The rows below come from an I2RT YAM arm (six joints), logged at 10 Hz.
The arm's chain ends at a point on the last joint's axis. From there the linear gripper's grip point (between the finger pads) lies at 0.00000 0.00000 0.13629 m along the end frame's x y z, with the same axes.
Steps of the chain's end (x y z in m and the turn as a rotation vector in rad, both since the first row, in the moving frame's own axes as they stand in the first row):
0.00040, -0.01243, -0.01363, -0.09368, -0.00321, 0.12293
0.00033, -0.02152, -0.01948, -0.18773, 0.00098, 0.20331
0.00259, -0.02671, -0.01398, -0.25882, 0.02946, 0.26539
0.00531, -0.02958, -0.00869, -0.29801, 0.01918, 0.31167
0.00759, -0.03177, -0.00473, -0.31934, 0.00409, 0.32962
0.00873, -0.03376, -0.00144, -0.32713, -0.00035, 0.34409
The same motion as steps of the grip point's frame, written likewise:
-0.00082, 0.00026, -0.01423, -0.09368, -0.00321, 0.12293
-0.00212, 0.00375, -0.02187, -0.18773, 0.00098, 0.20331
0.00189, 0.00828, -0.01855, -0.25882, 0.02946, 0.26539
0.00161, 0.01019, -0.01467, -0.29801, 0.01918, 0.31167
0.00108, 0.01033, -0.01156, -0.31934, 0.00409, 0.32962
0.00116, 0.00916, -0.00860, -0.32713, -0.00035, 0.34409

